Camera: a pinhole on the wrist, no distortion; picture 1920 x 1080 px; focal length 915.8 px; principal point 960.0 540.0 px. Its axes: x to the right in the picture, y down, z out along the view. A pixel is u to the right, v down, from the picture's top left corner.
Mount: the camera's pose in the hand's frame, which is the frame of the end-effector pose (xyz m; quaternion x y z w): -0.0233 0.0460 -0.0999 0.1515 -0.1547 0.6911 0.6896
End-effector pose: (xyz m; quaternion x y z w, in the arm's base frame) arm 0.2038 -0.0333 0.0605 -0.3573 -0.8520 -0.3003 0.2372
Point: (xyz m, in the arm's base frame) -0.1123 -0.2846 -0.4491
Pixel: 326 874
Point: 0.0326 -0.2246 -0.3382
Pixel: 415 968
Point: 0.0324 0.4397 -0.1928
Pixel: 1397 222
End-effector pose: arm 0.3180 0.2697 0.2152 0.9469 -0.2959 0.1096 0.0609
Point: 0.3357 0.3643 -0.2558
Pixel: 1103 748
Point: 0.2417 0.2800 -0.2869
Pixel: 1319 820
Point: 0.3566 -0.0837 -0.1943
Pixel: 1859 218
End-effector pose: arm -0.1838 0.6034 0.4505 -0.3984 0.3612 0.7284 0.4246
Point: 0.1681 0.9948 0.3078
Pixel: 257 224
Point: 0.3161 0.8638 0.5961
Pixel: 156 892
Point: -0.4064 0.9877 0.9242
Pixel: 1559 844
